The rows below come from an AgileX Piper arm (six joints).
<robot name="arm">
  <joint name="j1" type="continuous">
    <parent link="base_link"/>
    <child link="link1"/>
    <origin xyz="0 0 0.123"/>
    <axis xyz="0 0 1"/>
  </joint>
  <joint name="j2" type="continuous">
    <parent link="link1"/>
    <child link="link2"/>
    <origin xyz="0 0 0" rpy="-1.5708 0 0"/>
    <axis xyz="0 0 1"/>
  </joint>
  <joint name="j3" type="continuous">
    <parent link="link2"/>
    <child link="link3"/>
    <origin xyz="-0.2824 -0.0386 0"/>
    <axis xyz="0 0 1"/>
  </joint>
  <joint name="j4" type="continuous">
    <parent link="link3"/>
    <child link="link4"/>
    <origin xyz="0.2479 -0.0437 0" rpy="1.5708 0 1.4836"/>
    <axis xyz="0 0 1"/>
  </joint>
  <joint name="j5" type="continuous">
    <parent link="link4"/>
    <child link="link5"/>
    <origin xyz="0 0 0" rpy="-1.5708 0 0"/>
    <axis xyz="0 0 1"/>
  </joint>
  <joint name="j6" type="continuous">
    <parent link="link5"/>
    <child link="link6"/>
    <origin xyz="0 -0.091 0" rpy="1.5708 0 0"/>
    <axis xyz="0 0 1"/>
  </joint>
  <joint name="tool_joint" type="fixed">
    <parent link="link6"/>
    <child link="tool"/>
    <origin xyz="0 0 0"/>
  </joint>
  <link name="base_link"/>
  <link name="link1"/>
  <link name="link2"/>
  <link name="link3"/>
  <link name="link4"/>
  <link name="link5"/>
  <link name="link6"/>
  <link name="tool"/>
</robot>
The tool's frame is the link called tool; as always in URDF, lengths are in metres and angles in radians. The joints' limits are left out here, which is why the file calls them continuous.
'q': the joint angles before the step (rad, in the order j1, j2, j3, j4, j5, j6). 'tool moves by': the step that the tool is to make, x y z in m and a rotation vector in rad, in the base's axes. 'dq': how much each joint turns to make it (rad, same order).
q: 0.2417, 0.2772, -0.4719, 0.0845, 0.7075, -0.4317
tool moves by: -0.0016, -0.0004, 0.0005, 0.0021, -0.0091, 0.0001
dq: 0.0003, -0.0097, 0.0000, -0.0004, 0.0003, 0.0003
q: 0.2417, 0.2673, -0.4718, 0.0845, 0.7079, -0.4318
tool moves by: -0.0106, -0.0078, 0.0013, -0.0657, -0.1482, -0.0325
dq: -0.0190, -0.0942, 0.0260, -0.0705, -0.0600, -0.0342
